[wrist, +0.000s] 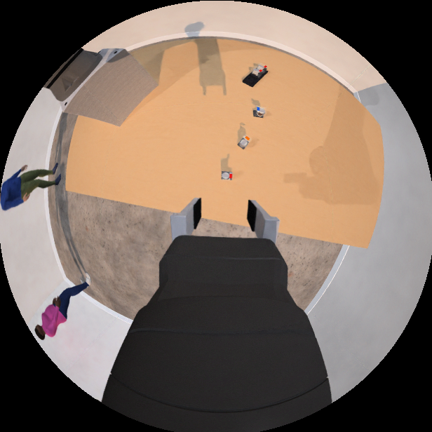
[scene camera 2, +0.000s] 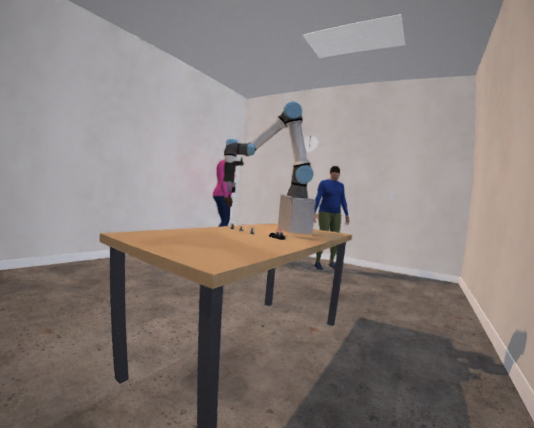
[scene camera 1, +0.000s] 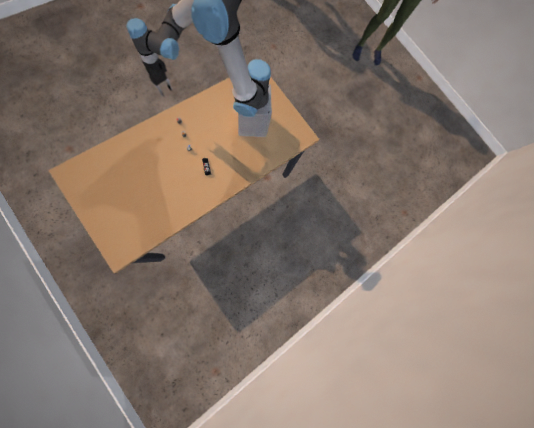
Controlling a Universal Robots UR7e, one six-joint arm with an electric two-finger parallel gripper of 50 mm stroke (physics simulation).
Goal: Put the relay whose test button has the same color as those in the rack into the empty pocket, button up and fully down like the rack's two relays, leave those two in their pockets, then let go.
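Seen in the pictures: gripper, fingertip midpoint: (scene camera 2: 231, 192) (scene camera 1: 166, 92); arm's base, link origin: (scene camera 2: 297, 196).
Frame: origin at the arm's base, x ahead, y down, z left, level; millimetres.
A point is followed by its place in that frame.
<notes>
The black rack (scene camera 1: 206, 172) (scene camera 2: 273, 235) (wrist: 248, 79) lies on the table with two relays that show red buttons in the wrist view; its empty pocket is too small to make out. A relay with a red button (scene camera 1: 179, 121) @(x 435, y 220, z -185 mm) (scene camera 2: 232, 226) @(x 441, y 231, z -187 mm) (wrist: 226, 175) is the loose one farthest from the rack. A relay with an orange button (scene camera 1: 184, 134) @(x 447, y 220, z -89 mm) (scene camera 2: 241, 229) @(x 456, y 236, z -90 mm) (wrist: 243, 143) stands in the middle. A relay with a blue button (scene camera 1: 189, 148) @(x 461, y 214, z 14 mm) (scene camera 2: 252, 231) @(x 470, y 232, z 14 mm) (wrist: 259, 112) is nearest the rack. My gripper (scene camera 1: 165, 90) @(x 434, y 11, z -230 mm) (scene camera 2: 230, 188) @(x 434, y 11, z -230 mm) (wrist: 224, 208) is open and empty, high above the table's edge on the red-button relay's side.
The wooden table (scene camera 1: 115, 220) @(x 1030, y 251, z 219 mm) (scene camera 2: 190, 255) @(x 1084, y 250, z 283 mm) (wrist: 165, 165) carries the arm's grey base block (scene camera 1: 254, 125) @(x 49, y 121, z 95 mm) (scene camera 2: 296, 215) @(x 98, y 129, z 70 mm) (wrist: 112, 90) near one end. A person in blue (scene camera 2: 332, 197) (wrist: 12, 190) and a person in pink (scene camera 2: 220, 185) (wrist: 51, 319) stand off the table.
</notes>
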